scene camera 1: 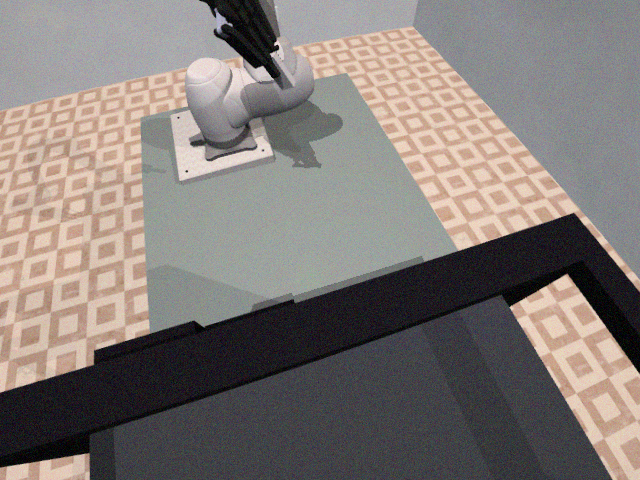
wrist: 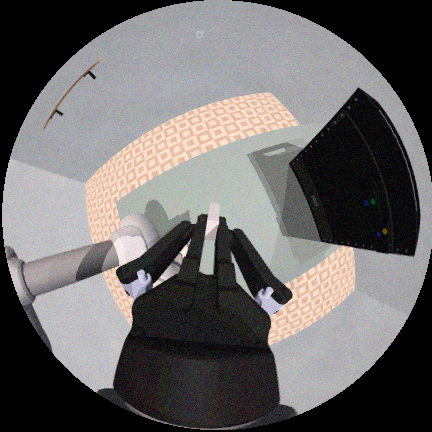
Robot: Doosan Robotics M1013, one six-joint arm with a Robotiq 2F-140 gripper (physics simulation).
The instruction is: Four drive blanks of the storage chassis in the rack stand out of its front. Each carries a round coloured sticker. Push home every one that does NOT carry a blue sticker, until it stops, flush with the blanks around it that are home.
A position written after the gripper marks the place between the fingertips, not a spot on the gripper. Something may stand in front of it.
In view: the gripper (scene camera 1: 289,86) and a black rack (scene camera 1: 427,365).
The black rack is seen too in the wrist view (wrist: 353,174). The gripper also shows in the wrist view (wrist: 213,210).
